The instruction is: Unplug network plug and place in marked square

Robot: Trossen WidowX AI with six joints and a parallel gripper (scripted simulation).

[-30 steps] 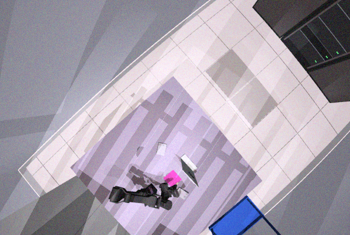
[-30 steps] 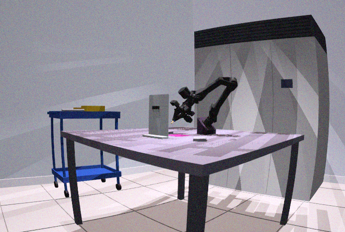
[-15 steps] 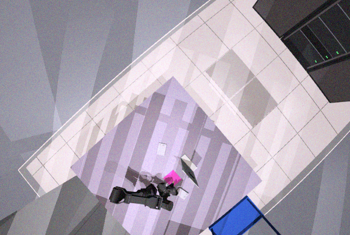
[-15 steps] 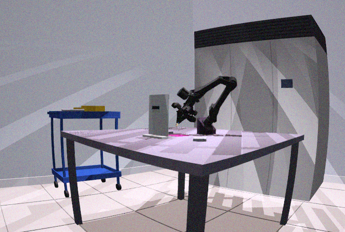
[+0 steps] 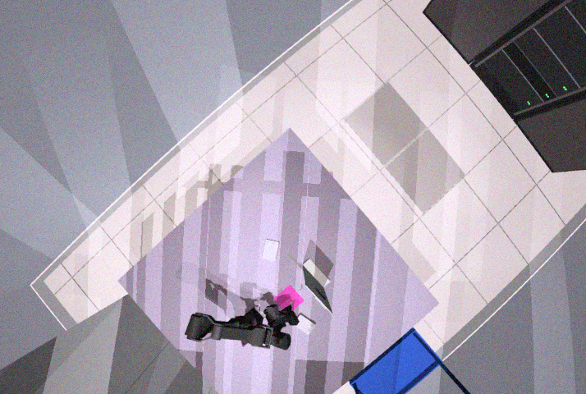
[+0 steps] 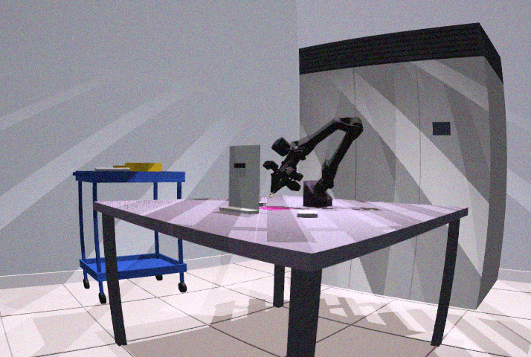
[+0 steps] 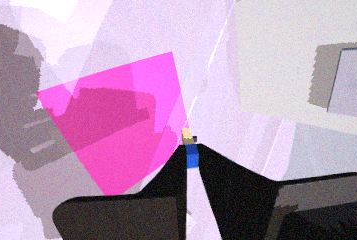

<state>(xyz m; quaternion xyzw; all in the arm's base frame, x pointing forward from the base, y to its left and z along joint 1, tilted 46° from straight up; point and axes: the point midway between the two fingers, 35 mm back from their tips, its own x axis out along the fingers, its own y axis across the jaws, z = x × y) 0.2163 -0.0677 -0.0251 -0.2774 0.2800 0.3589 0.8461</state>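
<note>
My gripper tip is now 1 cm past the pink marked square and 6 cm above it. Round my gripper tip: network plug right at my gripper tip; grey panel 19 cm ahead, 5 cm above.
</note>
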